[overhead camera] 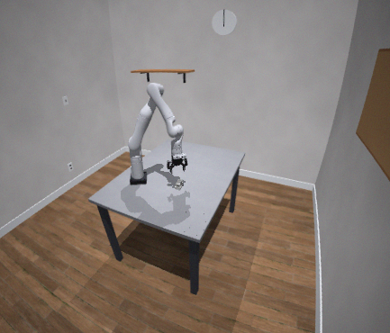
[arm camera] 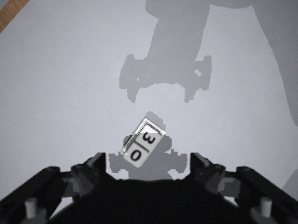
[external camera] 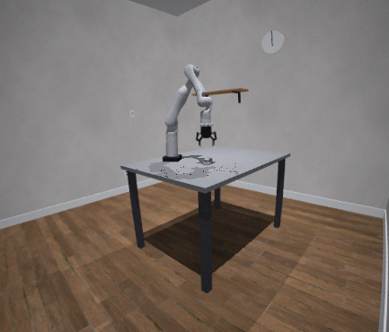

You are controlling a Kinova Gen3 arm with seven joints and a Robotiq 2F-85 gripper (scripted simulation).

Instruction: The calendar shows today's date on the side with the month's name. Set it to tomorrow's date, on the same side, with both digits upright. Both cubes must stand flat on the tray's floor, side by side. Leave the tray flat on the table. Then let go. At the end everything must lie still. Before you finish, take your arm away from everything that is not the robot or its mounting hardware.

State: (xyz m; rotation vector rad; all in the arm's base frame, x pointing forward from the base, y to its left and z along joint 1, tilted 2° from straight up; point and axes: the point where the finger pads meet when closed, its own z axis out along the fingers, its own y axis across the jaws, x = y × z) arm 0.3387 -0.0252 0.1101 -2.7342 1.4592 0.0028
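My hand is 11 cm above the white digit cube. From my hand the other things lie so: calendar tray: 1 cm to the left, 13 cm below.
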